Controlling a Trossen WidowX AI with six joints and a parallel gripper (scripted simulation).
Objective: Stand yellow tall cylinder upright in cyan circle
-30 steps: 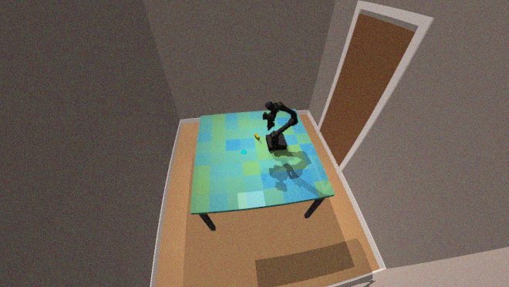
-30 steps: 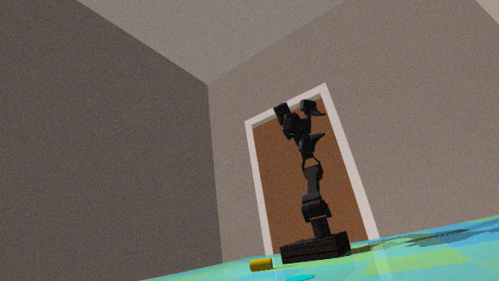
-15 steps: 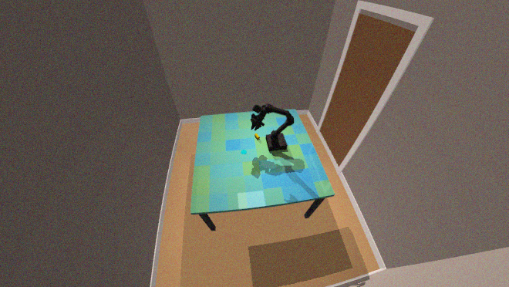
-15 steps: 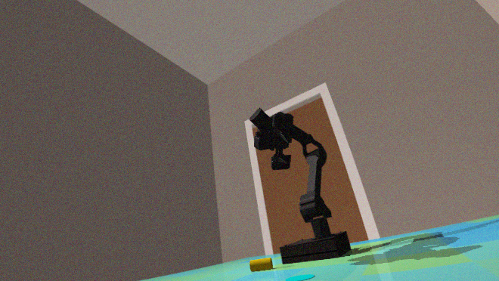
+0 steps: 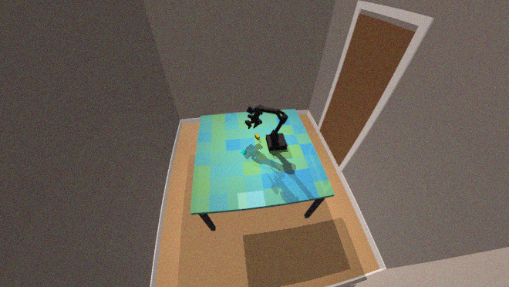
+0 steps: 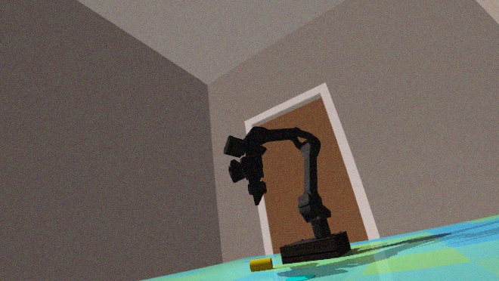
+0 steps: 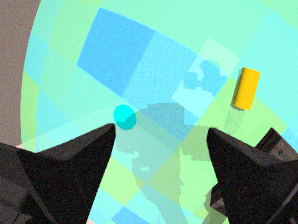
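Now: the yellow tall cylinder 180 mm below my gripper tip, 70 mm to the right of it and 70 mm behind it. Round my gripper tip: cyan circle: 200 mm below, 140 mm to the left, 80 mm ahead.
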